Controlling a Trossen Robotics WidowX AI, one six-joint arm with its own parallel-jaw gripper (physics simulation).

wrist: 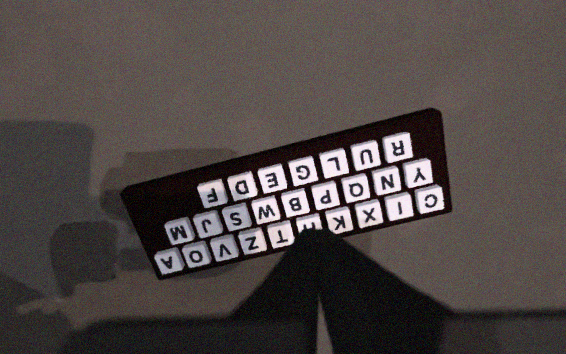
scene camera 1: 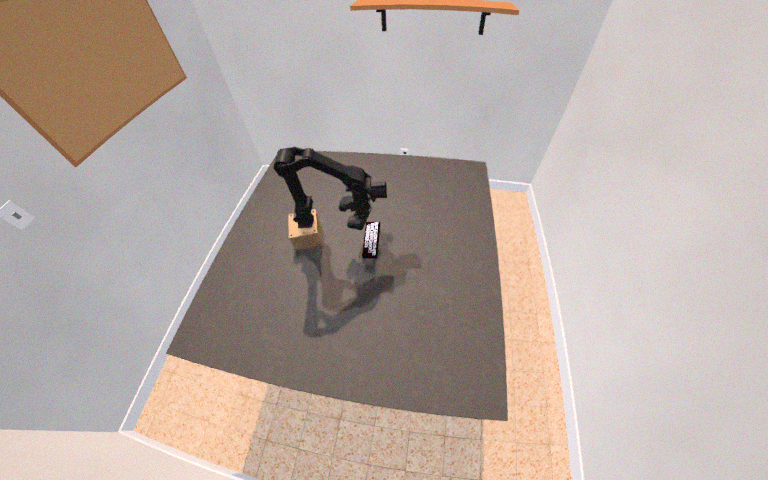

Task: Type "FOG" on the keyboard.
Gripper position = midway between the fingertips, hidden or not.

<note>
In view: the gripper (scene camera 1: 364, 222).
The gripper shows as well in the wrist view (wrist: 314, 241).
</note>
